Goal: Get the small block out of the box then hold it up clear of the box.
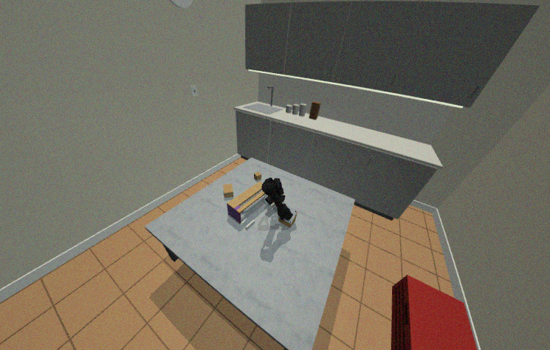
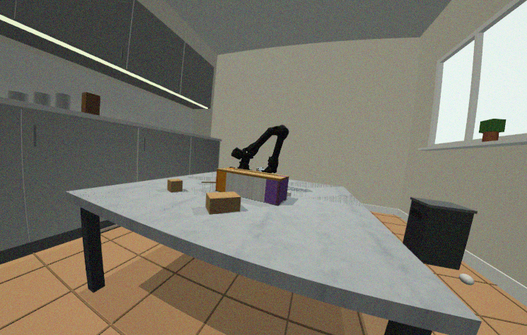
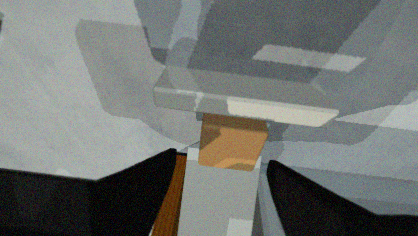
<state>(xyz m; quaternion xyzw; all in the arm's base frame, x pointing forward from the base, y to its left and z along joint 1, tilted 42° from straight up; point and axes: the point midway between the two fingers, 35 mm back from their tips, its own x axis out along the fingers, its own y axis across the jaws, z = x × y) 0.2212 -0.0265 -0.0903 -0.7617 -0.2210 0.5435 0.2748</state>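
Right now the tan block is 2 cm behind my gripper tip and 1 cm below it. Also, from my gripper tip: box 16 cm to the left, 6 cm ahead, 4 cm above; thin wooden stick 19 cm to the right, 2 cm below, 2 cm ahead.
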